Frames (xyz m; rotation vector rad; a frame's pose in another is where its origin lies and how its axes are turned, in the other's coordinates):
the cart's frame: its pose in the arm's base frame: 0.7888 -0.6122 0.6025 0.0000 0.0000 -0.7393
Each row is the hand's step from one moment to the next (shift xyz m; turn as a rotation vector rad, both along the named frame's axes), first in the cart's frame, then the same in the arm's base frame.
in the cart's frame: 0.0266 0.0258 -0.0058 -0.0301 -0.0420 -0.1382
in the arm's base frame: 0.0370 0.0011 -0.0058 -0.0505 -0.0108 -0.1382
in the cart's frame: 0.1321 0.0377 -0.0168 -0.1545 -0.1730 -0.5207
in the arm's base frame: 0.1230 -0.0611 -0.0168 -0.2307 -0.0237 -0.5207
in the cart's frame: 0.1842 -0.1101 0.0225 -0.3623 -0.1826 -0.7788
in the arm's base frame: 0.0619 -0.2055 0.0225 -0.3907 0.1092 -0.7788
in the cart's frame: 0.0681 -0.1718 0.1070 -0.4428 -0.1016 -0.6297
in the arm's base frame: -0.0654 -0.1728 0.1070 -0.3957 0.2233 -0.6297
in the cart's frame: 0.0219 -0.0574 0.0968 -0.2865 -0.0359 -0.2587
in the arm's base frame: -0.0225 -0.0572 0.0968 -0.2359 0.1665 -0.2587
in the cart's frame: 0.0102 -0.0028 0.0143 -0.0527 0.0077 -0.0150
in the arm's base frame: 0.0057 -0.0089 0.0143 -0.0338 0.0412 -0.0150
